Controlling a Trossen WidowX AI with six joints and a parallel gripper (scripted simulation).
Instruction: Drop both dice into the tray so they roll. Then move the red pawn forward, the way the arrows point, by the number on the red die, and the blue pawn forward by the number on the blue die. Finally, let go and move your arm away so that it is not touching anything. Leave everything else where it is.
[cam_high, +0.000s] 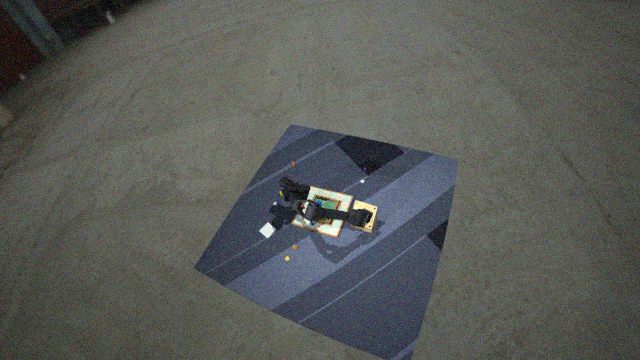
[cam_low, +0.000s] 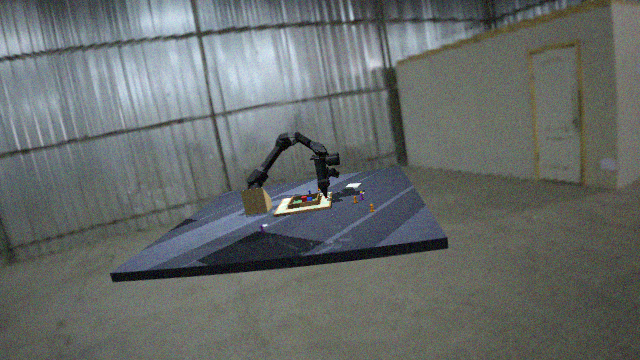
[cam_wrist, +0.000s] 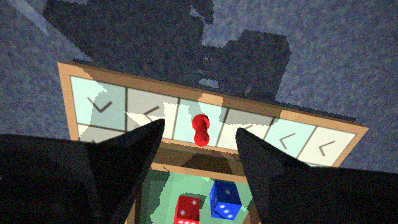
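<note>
The red pawn lies right at my gripper tip. The rest, counted from my gripper tip: green tray (11 cm behind, 4 cm to the right, 2 cm below); white tile (23 cm to the left, 11 cm ahead, 2 cm below).
</note>
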